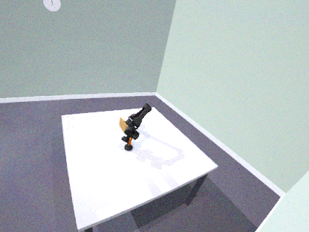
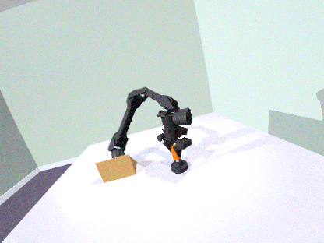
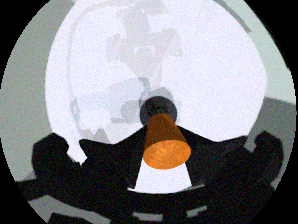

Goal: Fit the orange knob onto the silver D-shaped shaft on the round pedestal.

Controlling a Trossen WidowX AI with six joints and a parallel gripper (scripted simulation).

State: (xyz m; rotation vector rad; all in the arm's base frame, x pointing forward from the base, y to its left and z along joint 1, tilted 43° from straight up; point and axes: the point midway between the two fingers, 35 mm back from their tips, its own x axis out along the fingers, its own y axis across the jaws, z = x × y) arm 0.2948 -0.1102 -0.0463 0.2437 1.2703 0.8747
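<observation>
Right now my gripper tip is 30 mm below the orange knob. Also, from my gripper tip: round dark pedestal: 40 mm below.
</observation>
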